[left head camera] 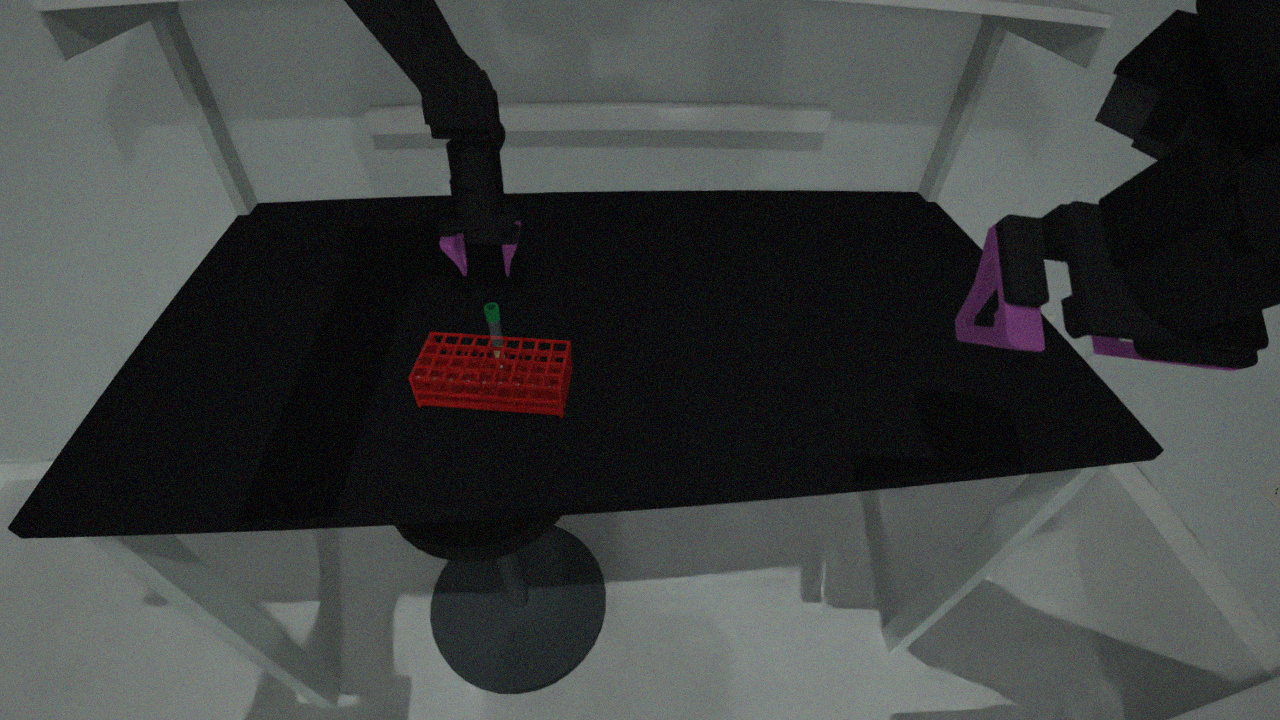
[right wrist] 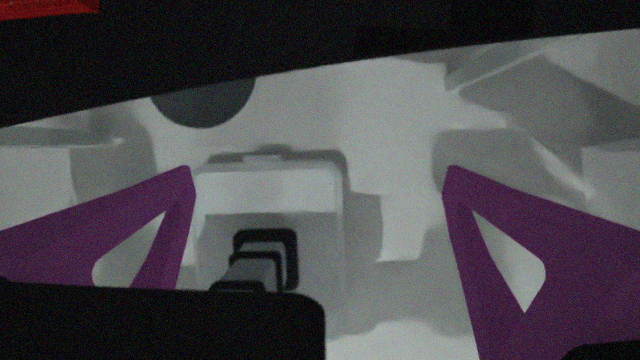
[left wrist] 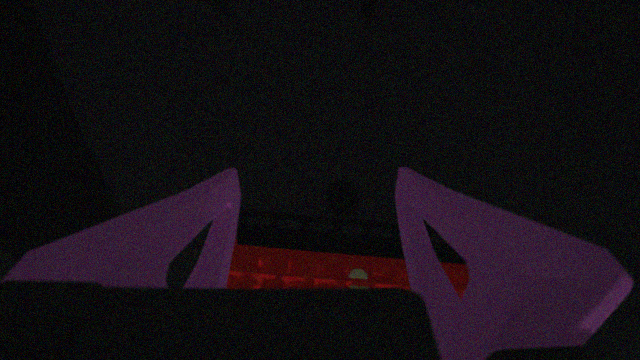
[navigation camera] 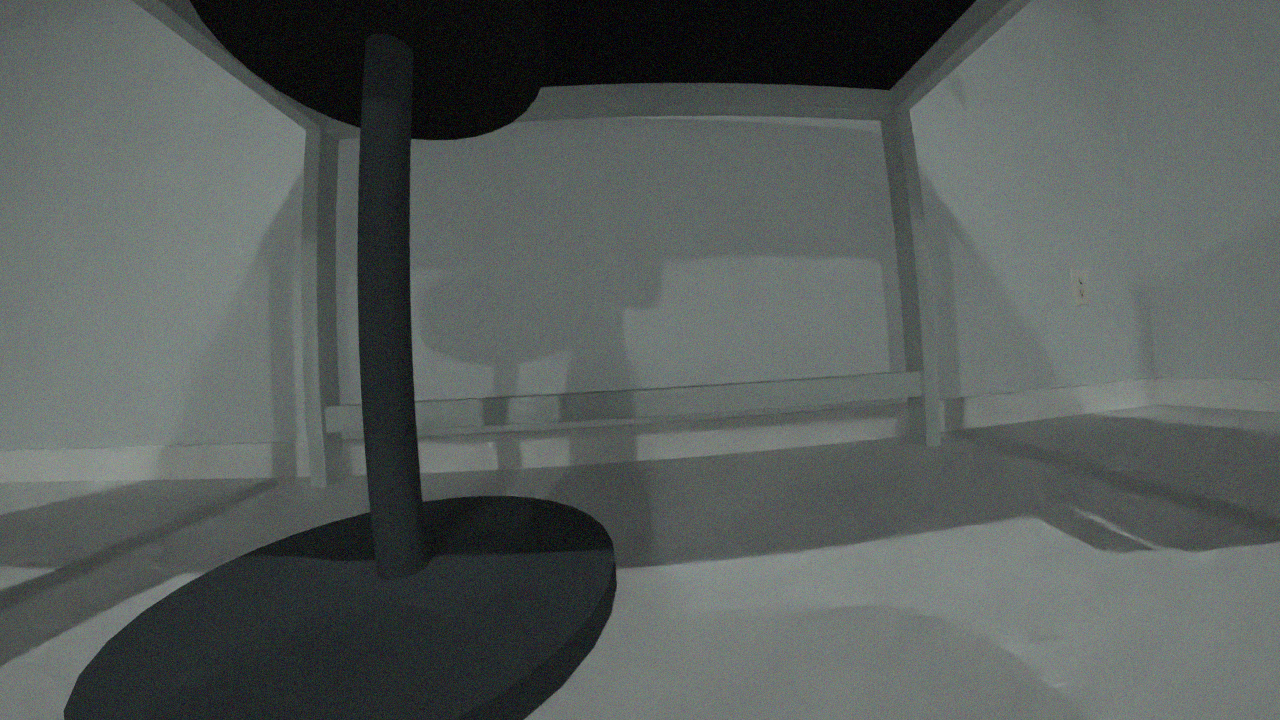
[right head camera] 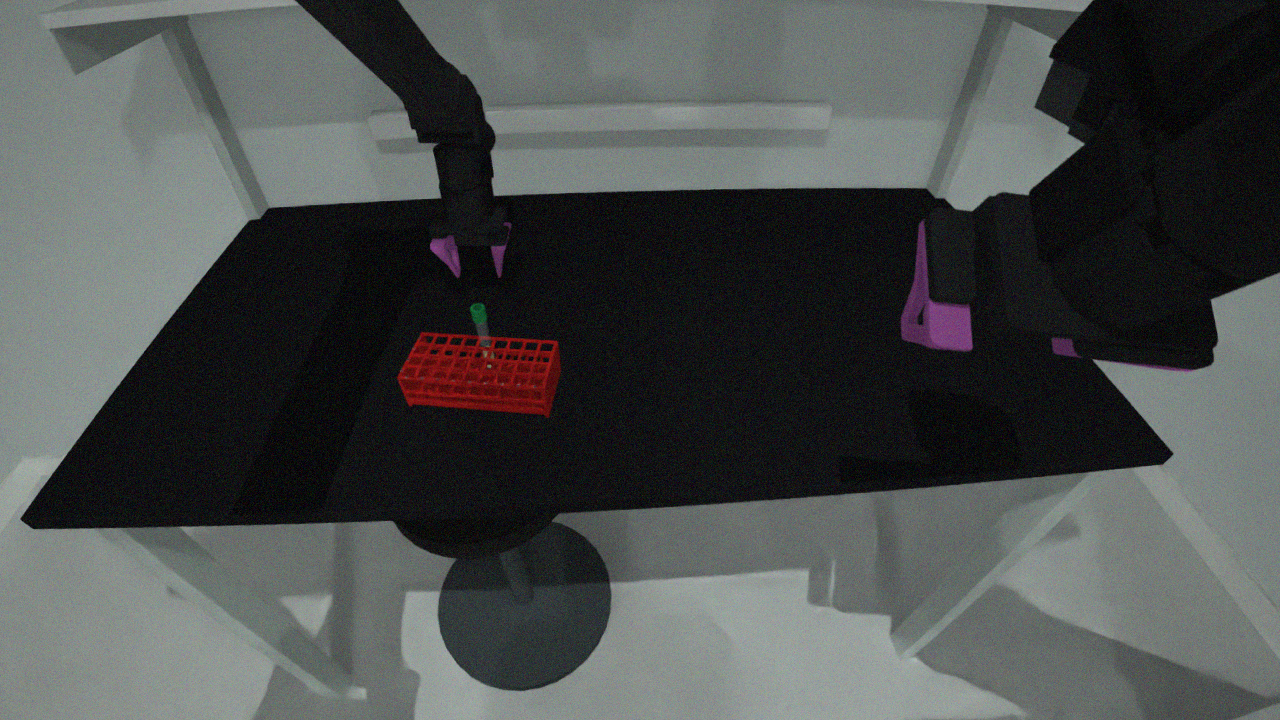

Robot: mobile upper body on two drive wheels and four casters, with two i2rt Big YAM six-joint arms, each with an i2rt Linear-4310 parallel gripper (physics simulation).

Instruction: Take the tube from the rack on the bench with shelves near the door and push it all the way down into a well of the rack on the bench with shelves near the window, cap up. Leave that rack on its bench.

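Places are measured from the left arm's base along level axes (x left, y back, z up), in centimetres.
Where they show: left gripper, fingertip midpoint: (left head camera: pixel 487 274) (left wrist: pixel 317 181) (right head camera: pixel 479 275); right gripper, fingertip midpoint: (left head camera: pixel 1027 337) (right wrist: pixel 318 179) (right head camera: pixel 980 336).
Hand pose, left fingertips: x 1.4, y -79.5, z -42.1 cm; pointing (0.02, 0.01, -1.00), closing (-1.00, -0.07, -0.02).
Note:
Each offset is from my left fingertips to the centre of the thing. "spot": to the spot under its first point. Level surfaces: height alone.
A clear tube with a green cap {spot: dx -4.0, dy +14.2, dz +4.3 cm} (left head camera: pixel 491 312) (right head camera: pixel 477 313) stands cap up in the red rack {dx -3.6, dy +16.5, dz -4.6 cm} (left head camera: pixel 567 376) (right head camera: pixel 553 380) (left wrist: pixel 300 255) (right wrist: pixel 50 7), its cap well above the rack's top. In the left wrist view the tube's pale rounded end {spot: dx -3.7, dy +12.5, dz -5.5 cm} (left wrist: pixel 358 274) shows at the rack; its cap is hidden. My left gripper (left head camera: pixel 486 274) (right head camera: pixel 479 275) (left wrist: pixel 317 181) is partly open and empty, just above and behind the cap in the head views. My right gripper (left head camera: pixel 1065 347) (right head camera: pixel 1011 347) (right wrist: pixel 318 179) is wide open and empty, at the bench's right side, far from the rack.
The rack stands on a black bench top {dz -7.4 cm} (left head camera: pixel 760 358) (right head camera: pixel 760 358). A pale shelf board (left head camera: pixel 1056 13) runs above its back. A dark round stool (left head camera: pixel 517 608) (right head camera: pixel 525 604) (right wrist: pixel 202 107) (navigation camera: pixel 389 268) stands at the bench's front edge, its seat partly beneath the top.

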